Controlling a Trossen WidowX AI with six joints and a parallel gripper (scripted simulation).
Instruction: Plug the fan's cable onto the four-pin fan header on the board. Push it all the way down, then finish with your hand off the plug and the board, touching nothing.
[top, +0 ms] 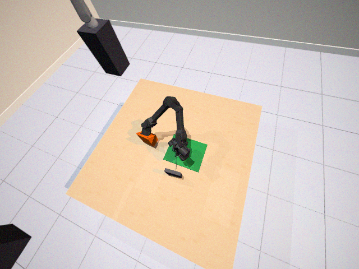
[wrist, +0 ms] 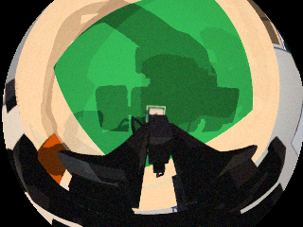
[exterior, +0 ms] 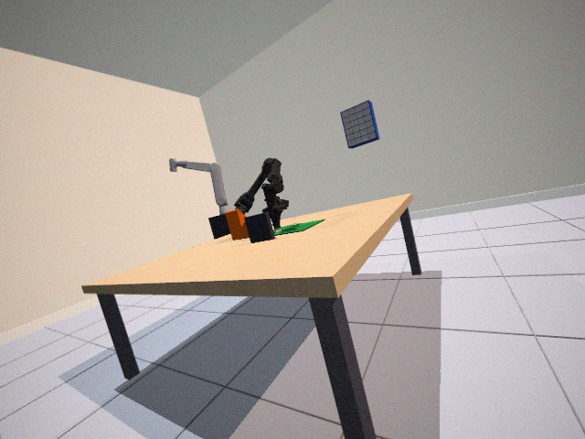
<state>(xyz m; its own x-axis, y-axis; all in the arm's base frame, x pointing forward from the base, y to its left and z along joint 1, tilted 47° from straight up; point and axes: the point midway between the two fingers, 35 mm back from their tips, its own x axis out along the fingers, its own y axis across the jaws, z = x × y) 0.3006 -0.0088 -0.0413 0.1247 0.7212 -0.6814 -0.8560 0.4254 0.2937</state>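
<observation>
The four-pin fan header is 1 cm to the right of my gripper tip and 3 cm below it. The rest, counted from my gripper tip: green board 4 cm ahead, 3 cm to the left, 5 cm below; black fan 2 cm ahead, 16 cm to the right, 3 cm above; black fan plug 1 cm to the right, 1 cm above.
</observation>
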